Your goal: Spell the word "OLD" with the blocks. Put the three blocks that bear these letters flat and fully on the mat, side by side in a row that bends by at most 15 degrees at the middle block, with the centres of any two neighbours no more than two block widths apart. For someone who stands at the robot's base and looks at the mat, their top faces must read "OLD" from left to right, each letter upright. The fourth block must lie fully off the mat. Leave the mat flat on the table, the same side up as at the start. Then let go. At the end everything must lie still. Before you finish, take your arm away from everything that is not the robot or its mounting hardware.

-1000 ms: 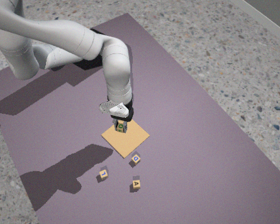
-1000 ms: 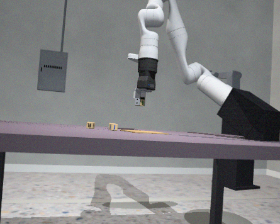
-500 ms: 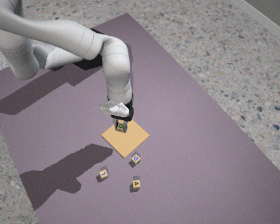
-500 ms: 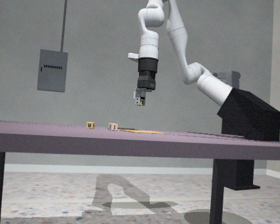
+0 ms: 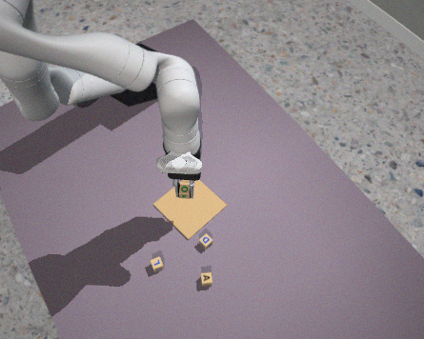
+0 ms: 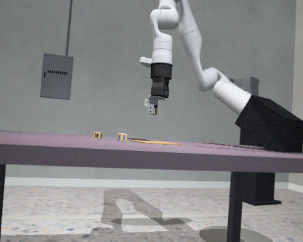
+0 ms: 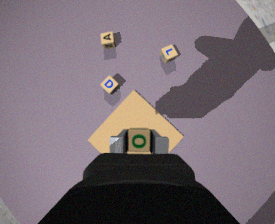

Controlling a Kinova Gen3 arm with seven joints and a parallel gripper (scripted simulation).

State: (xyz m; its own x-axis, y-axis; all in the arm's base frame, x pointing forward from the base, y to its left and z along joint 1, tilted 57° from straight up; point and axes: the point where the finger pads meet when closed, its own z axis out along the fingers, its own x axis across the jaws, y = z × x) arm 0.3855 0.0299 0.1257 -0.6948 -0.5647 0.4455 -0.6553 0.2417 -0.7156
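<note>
Now: hand 120 mm above the tan mat, 20 mm to the right of it and 10 mm past it. The rest, counted from my hand: L block 150 mm to the right, 110 mm below, 60 mm ahead; O block 10 mm below; D block 110 mm below, 100 mm ahead, 20 mm to the right.
</note>
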